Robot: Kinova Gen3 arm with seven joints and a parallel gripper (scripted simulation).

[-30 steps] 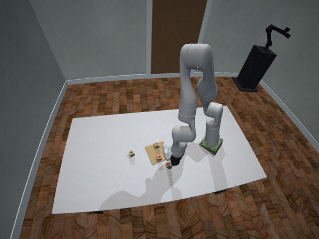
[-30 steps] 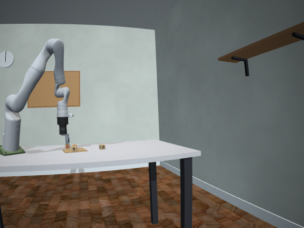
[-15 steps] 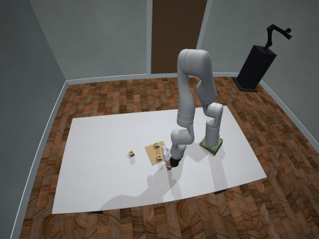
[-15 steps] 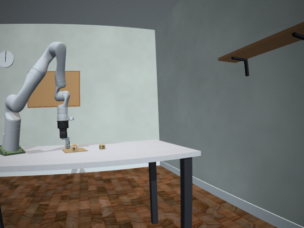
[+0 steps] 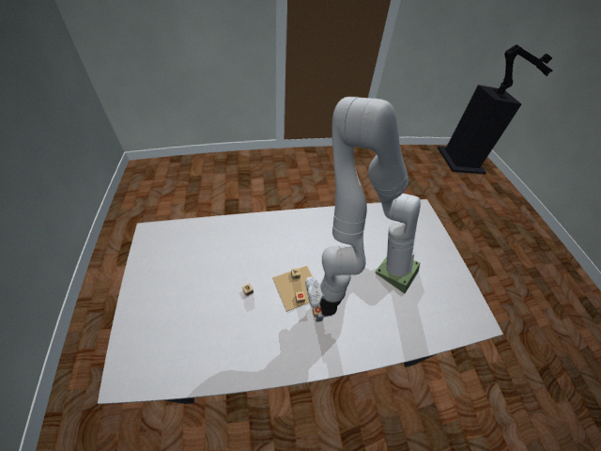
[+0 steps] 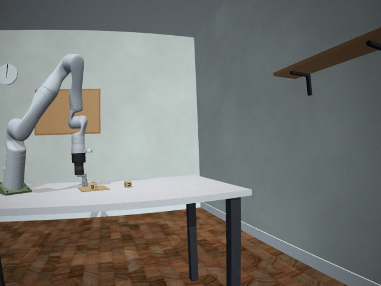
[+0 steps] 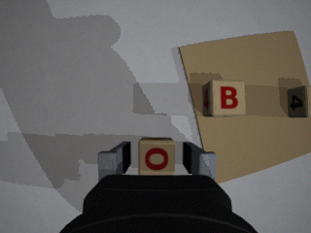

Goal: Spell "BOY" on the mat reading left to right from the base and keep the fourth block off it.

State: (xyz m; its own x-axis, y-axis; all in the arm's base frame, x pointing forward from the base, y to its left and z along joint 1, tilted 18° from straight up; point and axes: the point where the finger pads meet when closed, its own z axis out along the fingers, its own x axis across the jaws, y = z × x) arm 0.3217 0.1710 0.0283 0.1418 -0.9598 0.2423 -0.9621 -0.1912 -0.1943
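Now: the O block right at my hand. From my hand the other things lie so: Y block (140 mm to the right, 70 mm ahead); tan mat (100 mm to the right, 70 mm ahead, 20 mm below); B block (60 mm ahead, 50 mm to the right).
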